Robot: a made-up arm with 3 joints.
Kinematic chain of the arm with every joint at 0, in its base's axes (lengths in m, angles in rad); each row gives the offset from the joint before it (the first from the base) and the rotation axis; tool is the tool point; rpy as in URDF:
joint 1: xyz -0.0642 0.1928 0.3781 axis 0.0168 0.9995 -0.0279
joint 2: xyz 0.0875 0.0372 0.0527 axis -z
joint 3: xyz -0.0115 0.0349 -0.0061 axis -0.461 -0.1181 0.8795
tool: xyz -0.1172 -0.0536 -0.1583 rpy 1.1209 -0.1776 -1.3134
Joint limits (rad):
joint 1: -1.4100..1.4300
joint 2: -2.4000..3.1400
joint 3: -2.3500..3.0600
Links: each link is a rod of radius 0.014 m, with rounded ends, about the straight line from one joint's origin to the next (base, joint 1, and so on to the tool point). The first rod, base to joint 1, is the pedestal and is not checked.
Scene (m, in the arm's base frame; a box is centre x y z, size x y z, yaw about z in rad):
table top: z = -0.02
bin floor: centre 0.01 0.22 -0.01 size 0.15 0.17 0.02 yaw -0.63
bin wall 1: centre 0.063 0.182 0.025 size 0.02 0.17 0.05 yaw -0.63
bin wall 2: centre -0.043 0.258 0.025 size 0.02 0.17 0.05 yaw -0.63
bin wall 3: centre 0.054 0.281 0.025 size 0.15 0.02 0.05 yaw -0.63
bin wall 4: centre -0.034 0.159 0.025 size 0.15 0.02 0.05 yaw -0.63
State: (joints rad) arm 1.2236 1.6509 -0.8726
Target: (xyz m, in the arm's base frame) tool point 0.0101 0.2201 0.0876
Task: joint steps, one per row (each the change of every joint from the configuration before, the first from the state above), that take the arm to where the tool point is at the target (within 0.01 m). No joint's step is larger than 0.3 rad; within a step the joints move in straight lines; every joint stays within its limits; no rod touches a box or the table.
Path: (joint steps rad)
1: -0.0662 0.2286 -0.1381
2: -0.0662 0.2287 -0.1381

